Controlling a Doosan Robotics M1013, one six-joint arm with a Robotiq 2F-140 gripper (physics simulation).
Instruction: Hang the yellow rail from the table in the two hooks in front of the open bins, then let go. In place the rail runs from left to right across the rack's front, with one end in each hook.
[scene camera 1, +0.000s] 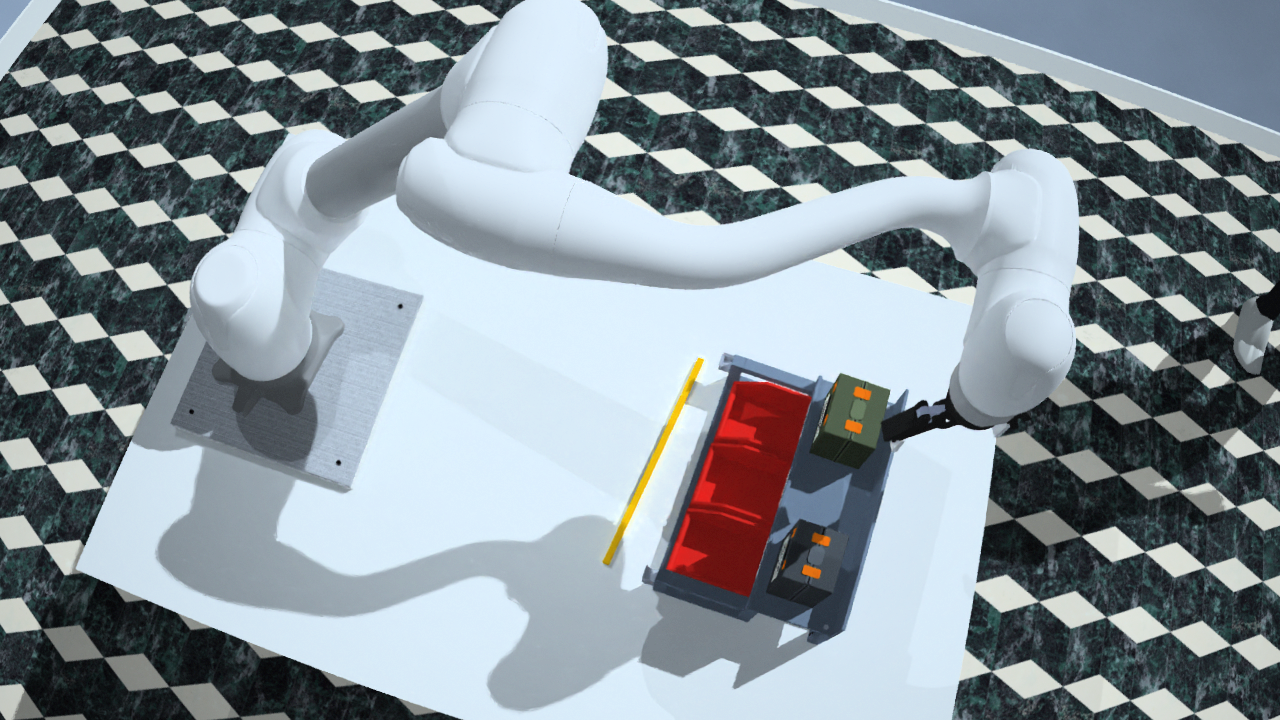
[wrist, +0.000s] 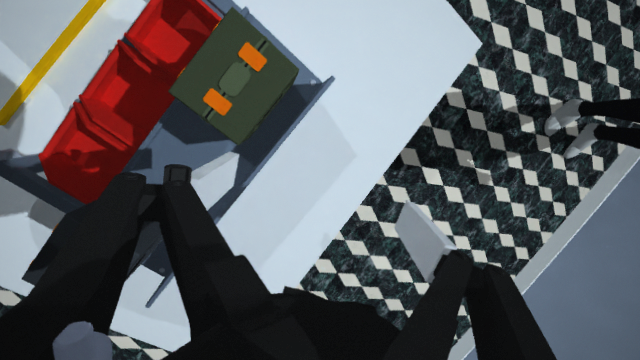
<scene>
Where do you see my gripper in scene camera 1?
944, 435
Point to my gripper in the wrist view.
320, 193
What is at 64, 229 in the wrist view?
A dark grey case.
</scene>
